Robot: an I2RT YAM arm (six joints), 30 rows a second.
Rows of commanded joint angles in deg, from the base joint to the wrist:
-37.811, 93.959, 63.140, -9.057, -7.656, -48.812
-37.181, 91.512, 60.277, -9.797, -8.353, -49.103
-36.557, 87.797, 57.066, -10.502, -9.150, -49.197
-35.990, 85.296, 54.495, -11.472, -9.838, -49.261
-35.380, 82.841, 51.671, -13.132, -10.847, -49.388
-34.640, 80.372, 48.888, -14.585, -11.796, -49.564
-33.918, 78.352, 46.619, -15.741, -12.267, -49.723
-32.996, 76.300, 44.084, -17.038, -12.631, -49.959
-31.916, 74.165, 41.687, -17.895, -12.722, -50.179
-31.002, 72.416, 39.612, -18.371, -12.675, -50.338
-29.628, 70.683, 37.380, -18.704, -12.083, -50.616
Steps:
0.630, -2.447, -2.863, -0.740, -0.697, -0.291
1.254, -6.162, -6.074, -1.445, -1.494, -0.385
1.821, -8.663, -8.645, -2.415, -2.182, -0.449
2.431, -11.118, -11.469, -4.075, -3.191, -0.576
3.171, -13.587, -14.252, -5.528, -4.140, -0.752
3.893, -15.607, -16.521, -6.684, -4.611, -0.911
4.815, -17.659, -19.056, -7.981, -4.975, -1.147
5.895, -19.794, -21.453, -8.838, -5.066, -1.367
6.809, -21.543, -23.528, -9.314, -5.019, -1.526
8.183, -23.276, -25.760, -9.647, -4.427, -1.804

